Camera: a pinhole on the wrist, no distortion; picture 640 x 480 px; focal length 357.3 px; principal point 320.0 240.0 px. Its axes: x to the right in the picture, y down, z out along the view. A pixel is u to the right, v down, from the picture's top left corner.
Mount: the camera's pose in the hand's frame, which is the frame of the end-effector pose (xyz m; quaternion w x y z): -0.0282 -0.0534 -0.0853 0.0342 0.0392 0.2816 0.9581
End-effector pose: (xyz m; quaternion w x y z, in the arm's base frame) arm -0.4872 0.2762 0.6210 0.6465 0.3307 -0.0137 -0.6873
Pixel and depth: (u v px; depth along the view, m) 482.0 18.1 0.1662
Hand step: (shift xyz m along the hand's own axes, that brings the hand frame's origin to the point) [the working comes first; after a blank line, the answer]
In the camera's frame: 0.0754 -0.1032 0.1662

-0.0830 0.1290 0.0023
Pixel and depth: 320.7 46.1 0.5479
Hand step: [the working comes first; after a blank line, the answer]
In the camera's frame: 0.0011 -0.2973 0.5479

0.0354 0.4904 0.2128
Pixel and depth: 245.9 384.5 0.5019
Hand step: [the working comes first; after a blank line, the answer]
In the camera's frame: -0.1041 0.2030 0.5019

0.1139 0.0367 0.4397
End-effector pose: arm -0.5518 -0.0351 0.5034 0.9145 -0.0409 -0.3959 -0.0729
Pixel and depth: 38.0 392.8 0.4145
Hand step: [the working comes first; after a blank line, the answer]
In the camera's frame: -0.3271 0.1773 0.4145

0.3286 -0.0082 0.3400
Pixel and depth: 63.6 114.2 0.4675
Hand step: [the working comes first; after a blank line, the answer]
In the camera's frame: -0.3355 -0.1646 0.4675

0.3567 0.3063 0.1986
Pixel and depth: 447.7 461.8 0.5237
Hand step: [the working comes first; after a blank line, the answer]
In the camera's frame: 0.1872 0.3251 0.5237

-0.1791 -0.0286 0.5405
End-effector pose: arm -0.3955 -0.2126 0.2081 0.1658 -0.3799 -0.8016 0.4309
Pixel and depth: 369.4 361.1 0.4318
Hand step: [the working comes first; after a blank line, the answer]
In the camera's frame: 0.0597 0.1464 0.4318

-0.0532 0.0609 0.3594
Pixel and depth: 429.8 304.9 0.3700
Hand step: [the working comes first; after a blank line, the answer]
In the camera's frame: 0.1137 0.0672 0.3700

-0.1093 0.0988 0.2677
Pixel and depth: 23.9 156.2 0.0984
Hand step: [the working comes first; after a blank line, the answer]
In the camera's frame: -0.0815 -0.0231 0.0984

0.0632 0.0117 -0.0199
